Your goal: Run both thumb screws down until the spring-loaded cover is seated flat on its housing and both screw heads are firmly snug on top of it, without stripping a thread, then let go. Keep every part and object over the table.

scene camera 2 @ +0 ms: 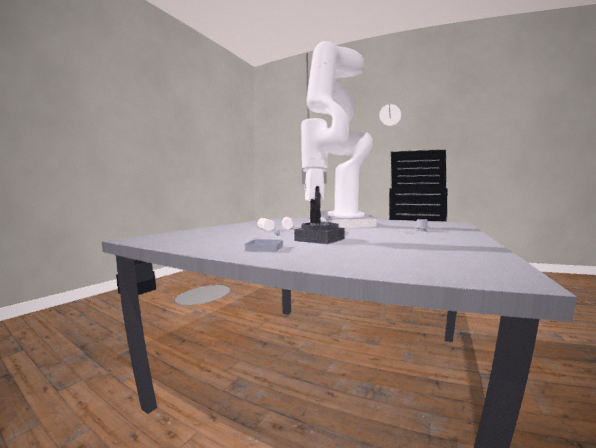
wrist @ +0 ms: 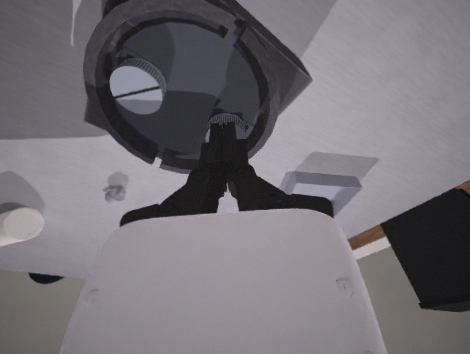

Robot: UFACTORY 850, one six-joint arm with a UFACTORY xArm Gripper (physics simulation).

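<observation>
The black housing (scene camera 2: 320, 235) (wrist: 95, 75) stands on the table, its round raised rim around a dark cover (wrist: 192, 65). One thumb screw (wrist: 137, 90), with a pale slotted head and knurled edge, shows at the cover's left in the wrist view. The other thumb screw (wrist: 227, 118) is at the near side, mostly hidden by the fingers. My gripper (scene camera 2: 315, 222) (wrist: 225, 139) is shut with its fingertips together and points down over this second head. The head's edges show on both sides of the fingers. Whether the tips touch it, and whether the cover is flat, I cannot tell.
A shallow grey tray (scene camera 2: 264, 245) (wrist: 350, 181) lies beside the housing. White cylinders (scene camera 2: 266, 224) (wrist: 22, 224) and a small grey part (scene camera 2: 277, 232) (wrist: 115, 192) lie on the table (scene camera 2: 400, 265). A grey object (scene camera 2: 422, 225) stands at the far right.
</observation>
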